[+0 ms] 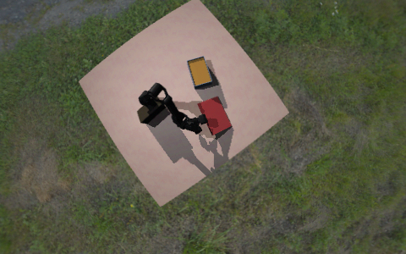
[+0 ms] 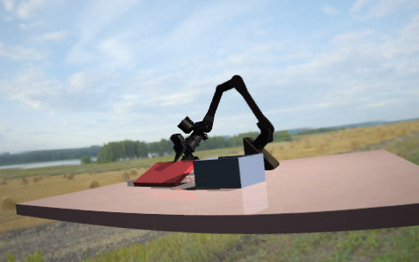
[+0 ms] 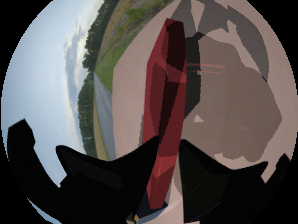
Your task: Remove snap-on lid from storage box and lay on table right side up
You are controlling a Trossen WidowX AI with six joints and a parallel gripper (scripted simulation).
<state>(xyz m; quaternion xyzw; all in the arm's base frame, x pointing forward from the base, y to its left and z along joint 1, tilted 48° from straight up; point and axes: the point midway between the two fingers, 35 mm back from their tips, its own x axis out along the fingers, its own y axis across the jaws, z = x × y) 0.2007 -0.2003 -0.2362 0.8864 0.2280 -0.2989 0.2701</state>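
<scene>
My gripper tip is now 70 mm short of the lid, 30 mm above it and 20 mm to the left of it. Also, from my gripper tip: storage box: 300 mm to the left, 200 mm ahead, 30 mm below.
</scene>
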